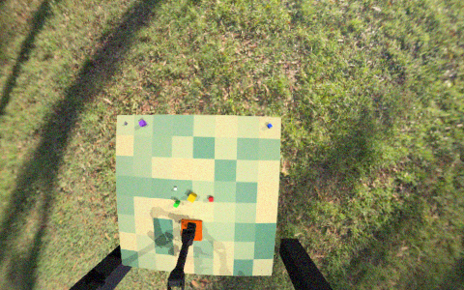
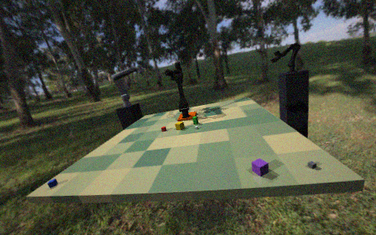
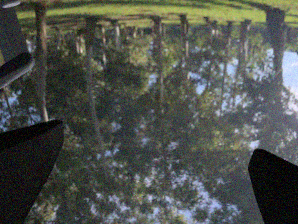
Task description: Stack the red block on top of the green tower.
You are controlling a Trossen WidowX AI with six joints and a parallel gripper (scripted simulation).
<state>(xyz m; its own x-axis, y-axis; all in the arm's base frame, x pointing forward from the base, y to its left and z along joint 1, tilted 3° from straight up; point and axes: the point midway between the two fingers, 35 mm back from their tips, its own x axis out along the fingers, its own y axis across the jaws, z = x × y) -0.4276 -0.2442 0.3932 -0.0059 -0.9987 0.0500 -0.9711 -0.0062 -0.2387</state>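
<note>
Now: the red block 640 mm ahead of my gripper tip, 140 mm to the left of it and 430 mm below it. The rest, counted from my gripper tip: small white bit (690 mm ahead, 410 mm to the left, 440 mm below); blue block (1220 mm ahead, 250 mm to the right, 430 mm below); yellow block (640 mm ahead, 280 mm to the left, 420 mm below).
</note>
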